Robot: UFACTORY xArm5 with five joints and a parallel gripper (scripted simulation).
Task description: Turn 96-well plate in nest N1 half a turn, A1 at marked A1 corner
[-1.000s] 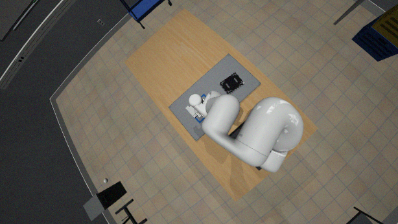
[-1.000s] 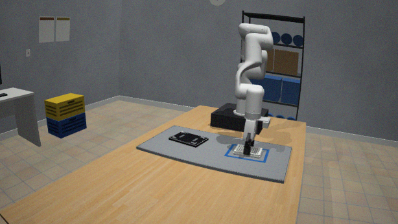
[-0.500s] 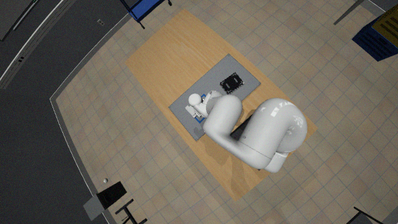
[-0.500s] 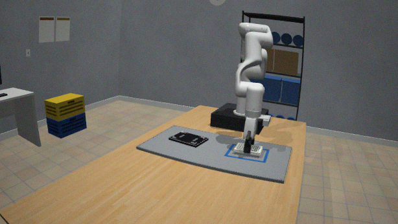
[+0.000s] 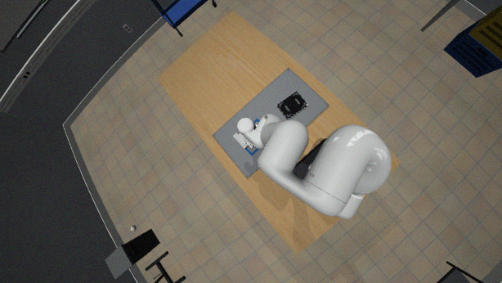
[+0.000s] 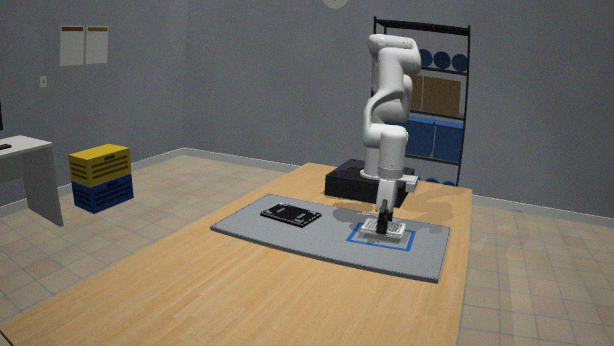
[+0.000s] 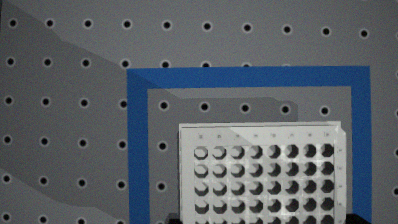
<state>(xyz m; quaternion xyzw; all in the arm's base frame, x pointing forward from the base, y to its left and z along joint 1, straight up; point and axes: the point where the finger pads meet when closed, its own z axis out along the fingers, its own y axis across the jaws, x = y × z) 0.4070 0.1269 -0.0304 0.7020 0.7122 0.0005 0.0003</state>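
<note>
Right now the black plate nest is 32 cm to the right of my hand, 3 cm below it and 2 cm behind it. Also, from my hand: A1 mark: 38 cm to the right, 9 cm behind, 3 cm below; then white 96-well plate: 1 cm below.
</note>
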